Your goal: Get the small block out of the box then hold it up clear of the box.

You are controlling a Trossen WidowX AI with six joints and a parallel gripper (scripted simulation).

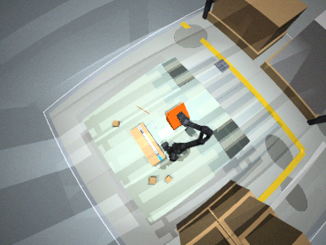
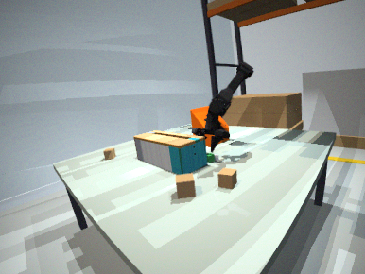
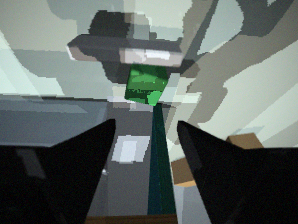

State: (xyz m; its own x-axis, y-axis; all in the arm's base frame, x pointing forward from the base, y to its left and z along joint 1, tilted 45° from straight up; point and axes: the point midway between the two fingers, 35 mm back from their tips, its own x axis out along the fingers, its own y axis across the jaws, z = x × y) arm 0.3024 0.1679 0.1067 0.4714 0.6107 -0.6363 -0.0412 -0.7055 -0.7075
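Right now the green block is 20 mm behind my gripper tip and 40 mm below it. From my gripper tip the other things lie so: thin stick 80 mm behind, 510 mm to the right, 50 mm below; then box 50 mm ahead, 170 mm to the right, 10 mm above.
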